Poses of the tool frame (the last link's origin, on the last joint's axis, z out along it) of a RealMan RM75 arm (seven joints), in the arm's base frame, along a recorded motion.
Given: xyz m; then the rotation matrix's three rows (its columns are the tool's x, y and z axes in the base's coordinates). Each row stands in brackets.
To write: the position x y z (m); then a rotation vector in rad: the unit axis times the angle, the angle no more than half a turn. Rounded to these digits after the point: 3 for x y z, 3 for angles. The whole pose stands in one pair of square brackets.
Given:
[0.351, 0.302, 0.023], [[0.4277, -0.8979, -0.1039], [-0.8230, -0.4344, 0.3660], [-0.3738, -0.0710, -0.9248]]
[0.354, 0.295, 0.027], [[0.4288, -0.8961, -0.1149], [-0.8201, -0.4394, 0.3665], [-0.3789, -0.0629, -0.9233]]
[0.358, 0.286, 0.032], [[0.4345, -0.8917, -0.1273], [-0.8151, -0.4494, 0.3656], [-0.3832, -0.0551, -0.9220]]
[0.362, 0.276, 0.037], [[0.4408, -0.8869, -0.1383], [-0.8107, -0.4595, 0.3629], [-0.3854, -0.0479, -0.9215]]
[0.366, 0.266, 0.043], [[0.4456, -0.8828, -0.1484], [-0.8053, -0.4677, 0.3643], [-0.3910, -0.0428, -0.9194]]
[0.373, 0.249, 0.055], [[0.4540, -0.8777, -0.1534], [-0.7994, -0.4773, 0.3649], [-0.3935, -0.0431, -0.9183]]
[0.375, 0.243, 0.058], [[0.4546, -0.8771, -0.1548], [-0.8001, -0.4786, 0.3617], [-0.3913, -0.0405, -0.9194]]
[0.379, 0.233, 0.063], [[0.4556, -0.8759, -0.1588], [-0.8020, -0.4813, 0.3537], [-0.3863, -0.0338, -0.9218]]
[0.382, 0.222, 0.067], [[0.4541, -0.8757, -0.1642], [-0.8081, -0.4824, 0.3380], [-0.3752, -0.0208, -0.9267]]
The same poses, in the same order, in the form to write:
[0.351, 0.302, 0.023, -2.424, 1.497, 0.416]
[0.354, 0.295, 0.027, -2.429, 1.494, 0.430]
[0.358, 0.286, 0.032, -2.440, 1.484, 0.444]
[0.362, 0.276, 0.037, -2.451, 1.475, 0.455]
[0.366, 0.266, 0.043, -2.458, 1.465, 0.468]
[0.373, 0.249, 0.055, -2.465, 1.451, 0.473]
[0.375, 0.243, 0.058, -2.469, 1.452, 0.473]
[0.379, 0.233, 0.063, -2.478, 1.454, 0.472]
[0.382, 0.222, 0.067, -2.492, 1.466, 0.470]

